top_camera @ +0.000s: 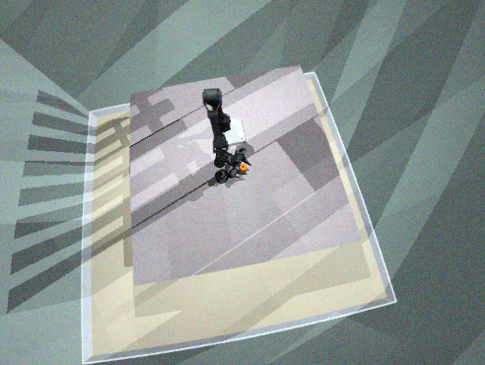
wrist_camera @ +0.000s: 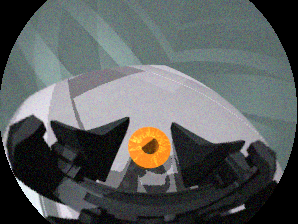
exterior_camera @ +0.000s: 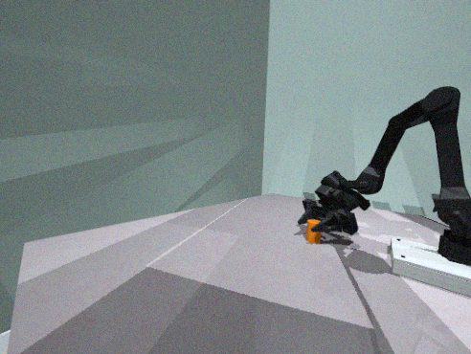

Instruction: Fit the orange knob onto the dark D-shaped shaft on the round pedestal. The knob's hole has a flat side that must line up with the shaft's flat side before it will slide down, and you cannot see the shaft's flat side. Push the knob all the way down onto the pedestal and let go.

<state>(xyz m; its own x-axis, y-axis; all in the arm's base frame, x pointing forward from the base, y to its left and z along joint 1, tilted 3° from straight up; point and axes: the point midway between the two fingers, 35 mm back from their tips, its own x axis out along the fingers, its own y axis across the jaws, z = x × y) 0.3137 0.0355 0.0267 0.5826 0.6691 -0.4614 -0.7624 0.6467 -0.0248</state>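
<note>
Now: gripper tip 30 mm to the left of the orange knob, 20 mm past it and 20 mm above it. Also, from my gripper tip: dark round pedestal: 160 mm to the right, 20 mm below, 20 mm behind.
</note>
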